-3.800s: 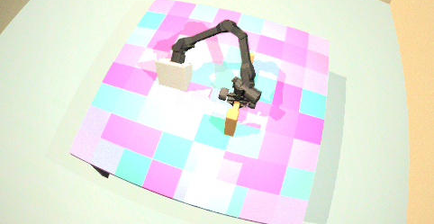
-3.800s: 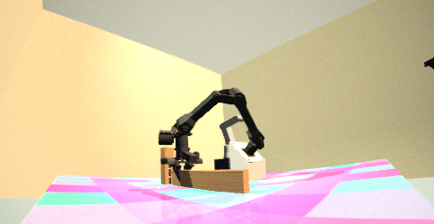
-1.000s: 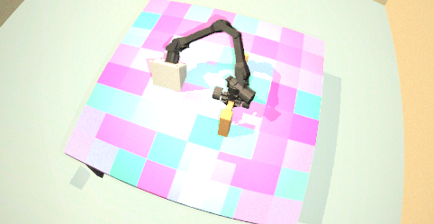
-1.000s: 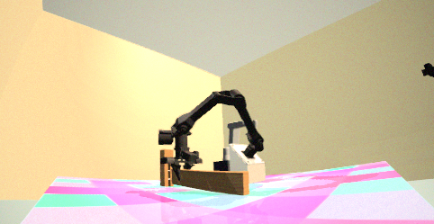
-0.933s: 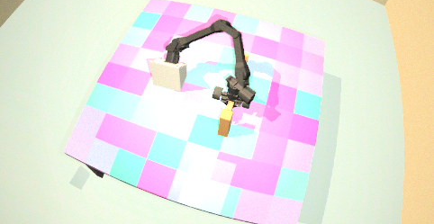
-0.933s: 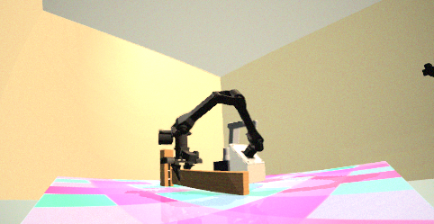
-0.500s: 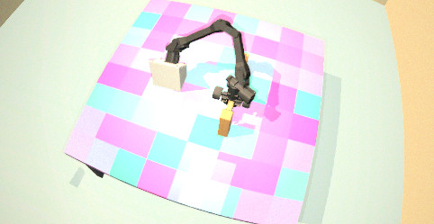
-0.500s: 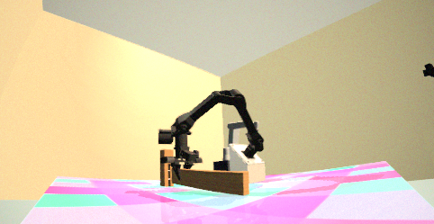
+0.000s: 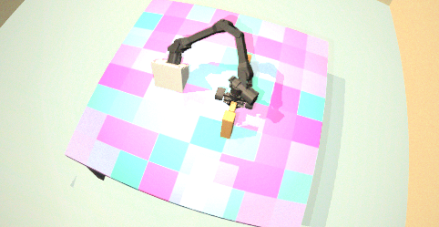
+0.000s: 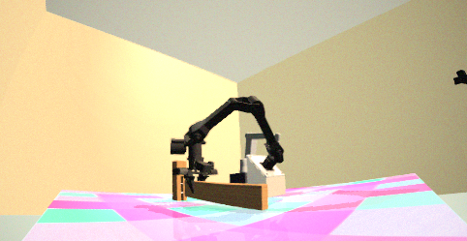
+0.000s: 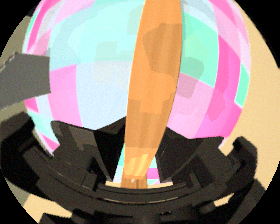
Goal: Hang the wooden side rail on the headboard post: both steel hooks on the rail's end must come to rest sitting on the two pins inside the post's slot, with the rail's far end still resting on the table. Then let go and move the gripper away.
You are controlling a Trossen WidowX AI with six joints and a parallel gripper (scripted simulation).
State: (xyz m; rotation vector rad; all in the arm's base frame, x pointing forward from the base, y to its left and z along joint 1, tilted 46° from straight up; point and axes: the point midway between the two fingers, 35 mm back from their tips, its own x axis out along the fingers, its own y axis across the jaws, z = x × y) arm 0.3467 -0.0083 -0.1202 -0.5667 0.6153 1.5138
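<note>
The headboard post lies 13 cm to the right of my gripper tip and 5 cm above it.
</note>
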